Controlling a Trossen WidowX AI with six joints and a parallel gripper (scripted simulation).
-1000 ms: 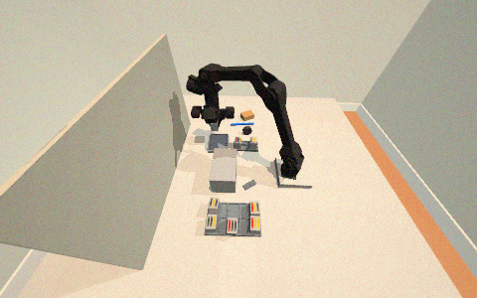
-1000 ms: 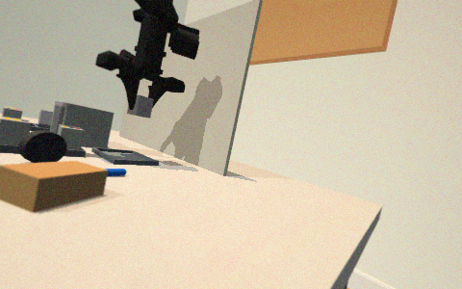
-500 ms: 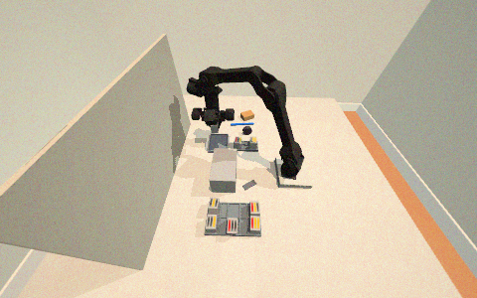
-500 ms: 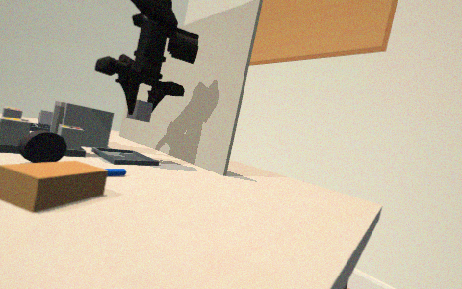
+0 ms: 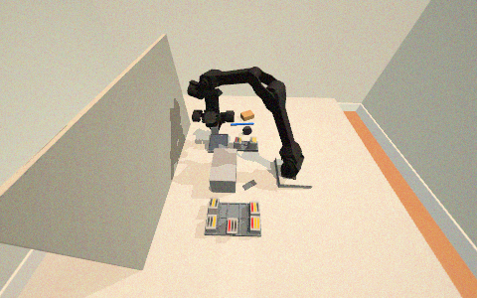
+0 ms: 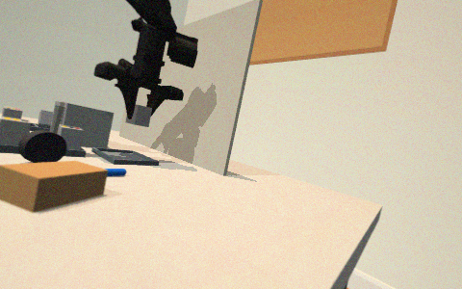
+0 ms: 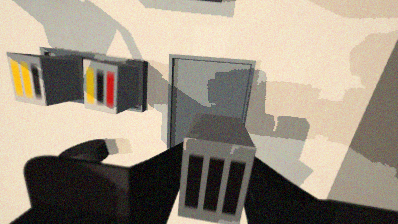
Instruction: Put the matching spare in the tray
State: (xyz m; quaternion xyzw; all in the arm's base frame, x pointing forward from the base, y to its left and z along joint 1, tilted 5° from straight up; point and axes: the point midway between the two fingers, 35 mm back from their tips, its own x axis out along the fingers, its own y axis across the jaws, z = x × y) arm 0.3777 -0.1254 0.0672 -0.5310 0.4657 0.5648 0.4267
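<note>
The dark grey tray lies 90 mm below my gripper tip and 10 mm behind it. Round my gripper tip: tall slanted panel 230 mm to the left, 140 mm ahead, 130 mm above; then blue pen 170 mm to the right, 100 mm behind, 90 mm below; then spare 20 mm above.
</note>
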